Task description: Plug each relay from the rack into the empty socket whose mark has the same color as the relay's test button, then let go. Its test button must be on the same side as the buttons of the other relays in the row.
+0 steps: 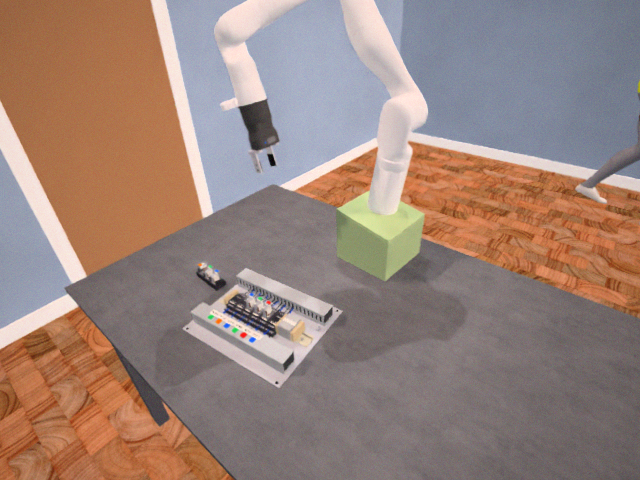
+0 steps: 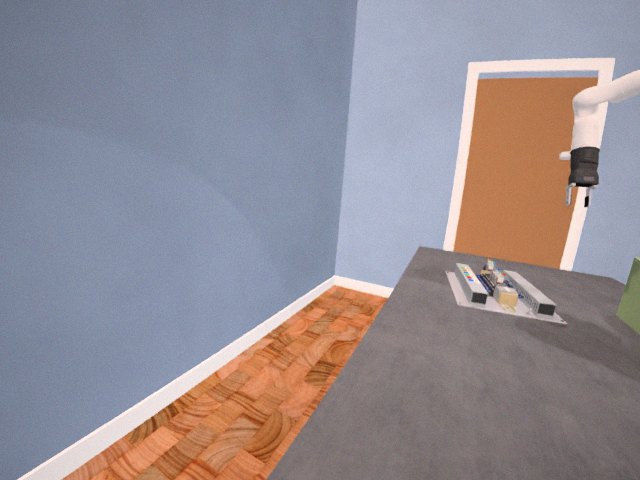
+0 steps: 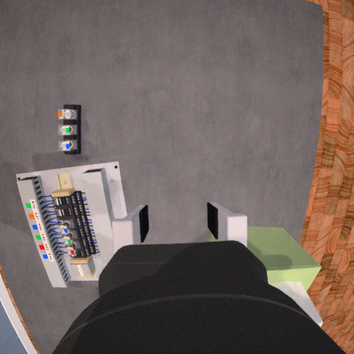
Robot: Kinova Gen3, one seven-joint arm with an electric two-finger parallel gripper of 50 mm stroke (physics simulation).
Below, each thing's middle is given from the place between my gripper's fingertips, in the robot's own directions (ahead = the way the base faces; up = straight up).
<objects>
Right now the panel [image 1: 261, 369] is 260 mm ahead of my hand, 130 mm to the left of it and 300 mm below it.
</objects>
